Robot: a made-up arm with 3 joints.
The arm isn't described. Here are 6 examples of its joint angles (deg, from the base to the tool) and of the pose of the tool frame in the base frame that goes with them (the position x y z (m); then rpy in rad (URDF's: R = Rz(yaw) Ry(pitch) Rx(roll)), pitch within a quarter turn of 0, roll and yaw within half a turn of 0).
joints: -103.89 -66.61 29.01
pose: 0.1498 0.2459 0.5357 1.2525 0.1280 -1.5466
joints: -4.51 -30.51 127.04
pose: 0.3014 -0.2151 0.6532 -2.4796 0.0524 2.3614
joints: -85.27 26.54 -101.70
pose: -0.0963 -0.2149 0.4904 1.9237 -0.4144 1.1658
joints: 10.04 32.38 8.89
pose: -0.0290 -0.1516 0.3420 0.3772 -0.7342 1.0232
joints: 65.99 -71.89 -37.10
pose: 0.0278 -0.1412 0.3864 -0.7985 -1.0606 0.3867
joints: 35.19 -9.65 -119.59
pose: -0.0809 0.0742 0.7605 0.1042 0.9697 -0.6534
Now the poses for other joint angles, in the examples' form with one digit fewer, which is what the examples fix.
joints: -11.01 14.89 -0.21
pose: -0.052 -0.044 0.329 0.778 -0.896 0.435
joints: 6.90 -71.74 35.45
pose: 0.158 -0.209 0.360 -2.092 -1.236 1.657
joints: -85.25 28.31 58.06
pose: 0.174 0.232 0.596 2.856 -0.197 -1.875
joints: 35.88 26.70 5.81
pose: -0.037 -0.241 0.420 0.087 -0.330 1.077
